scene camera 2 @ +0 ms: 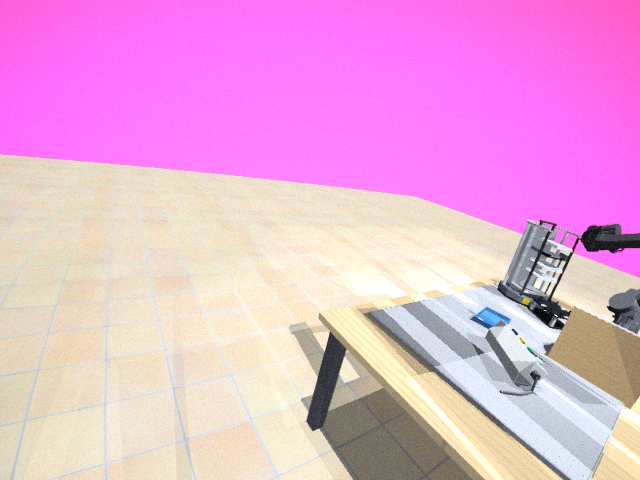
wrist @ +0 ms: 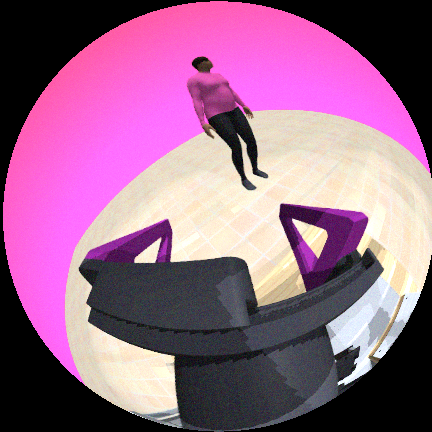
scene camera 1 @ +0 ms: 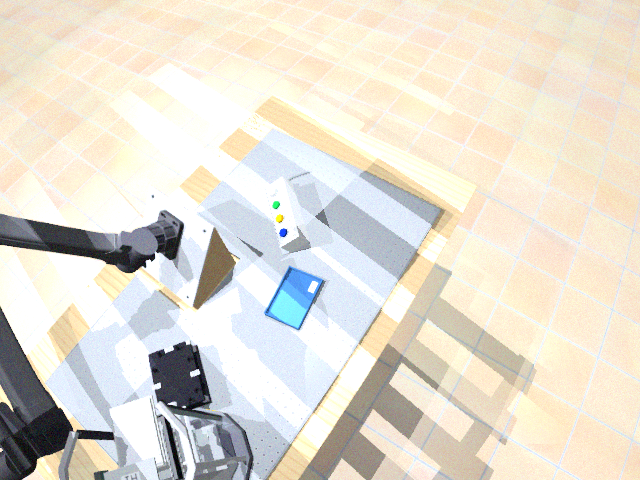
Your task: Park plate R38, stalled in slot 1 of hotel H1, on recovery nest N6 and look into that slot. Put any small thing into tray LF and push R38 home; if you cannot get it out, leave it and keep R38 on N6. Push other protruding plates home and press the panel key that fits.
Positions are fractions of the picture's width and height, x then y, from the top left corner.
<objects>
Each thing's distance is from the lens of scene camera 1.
white button box (scene camera 1: 0.46, 0.48): 1.08 m
</objects>
